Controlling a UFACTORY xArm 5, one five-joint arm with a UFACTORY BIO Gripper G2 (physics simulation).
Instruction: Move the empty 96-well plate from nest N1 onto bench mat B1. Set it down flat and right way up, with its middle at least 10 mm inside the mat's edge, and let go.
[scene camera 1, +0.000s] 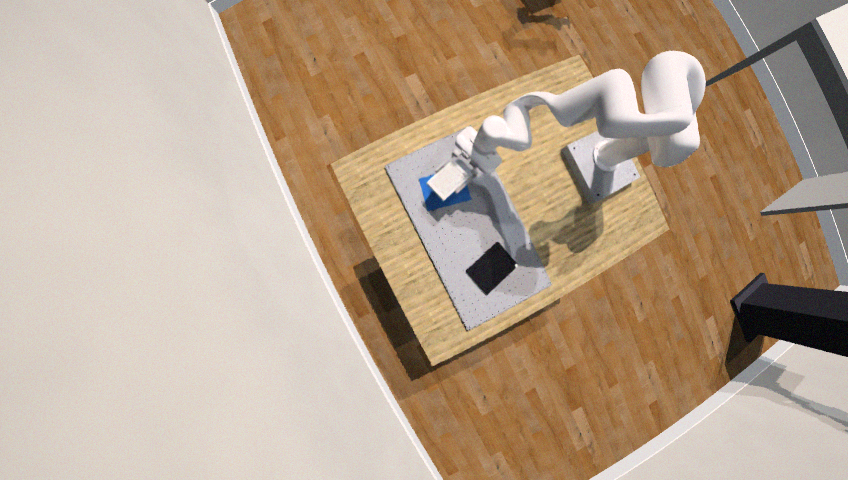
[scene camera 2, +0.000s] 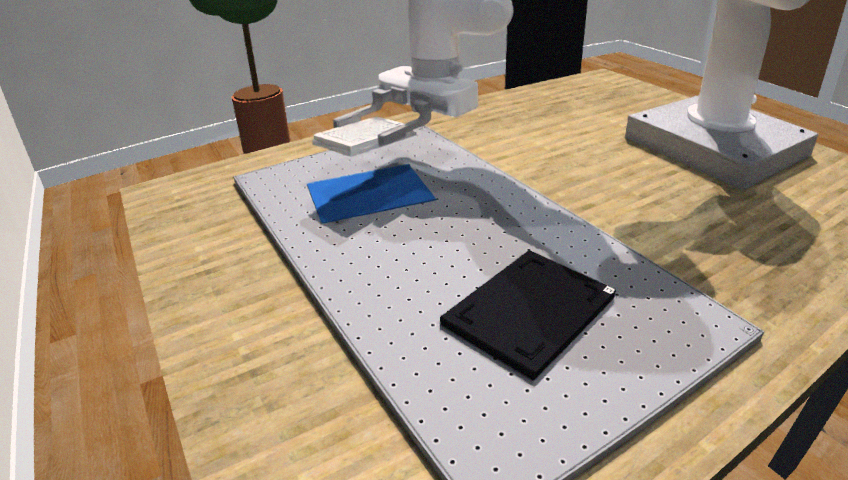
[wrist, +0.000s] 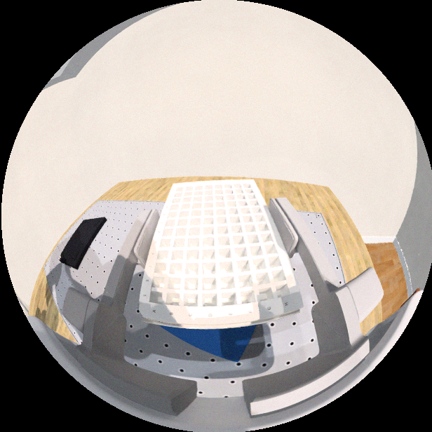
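Where they show: hand, its tool point: (scene camera 1: 450, 177) (scene camera 2: 368, 128); arm's base, origin of its link: (scene camera 1: 606, 156) (scene camera 2: 720, 119).
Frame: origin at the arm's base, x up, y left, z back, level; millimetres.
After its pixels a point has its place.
The white 96-well plate (scene camera 1: 450, 180) @[x 62, y -209, z -630 mm] (scene camera 2: 357, 133) @[x 62, y -213, z -648 mm] (wrist: 215, 250) is held level and right way up, well openings facing up. My gripper (scene camera 2: 360, 131) @[x 63, y -217, z -627 mm] (wrist: 216, 230) is shut on it, one finger along each long side. The plate hangs in the air above the blue bench mat B1 (scene camera 1: 441, 202) (scene camera 2: 386, 189) @[x -31, y -193, z -619 mm] (wrist: 220, 342), with a visible gap below it. In scene camera 1 it covers part of the mat and looks turned relative to the mat's edges. The black nest N1 (scene camera 1: 490, 268) @[x -21, y 135, z -648 mm] (scene camera 2: 529, 315) @[x -21, y 152, z -655 mm] (wrist: 83, 242) holds no plate.
The mat and nest are on a grey perforated board (scene camera 1: 443, 252) @[x -33, y -5, z -768 mm] (scene camera 2: 386, 291) @[x -33, y 14, z -747 mm] (wrist: 117, 215) on a wooden table (scene camera 1: 380, 208) @[x -46, y -267, z -888 mm] (scene camera 2: 178, 297) @[x -46, y -143, z -953 mm]. The arm's base plate (scene camera 1: 618, 178) @[x 0, y 103, z -1 mm] (scene camera 2: 779, 133) @[x 0, y 103, z 32 mm] stands farther back. A potted plant (scene camera 2: 260, 118) stands on the floor beyond the table.
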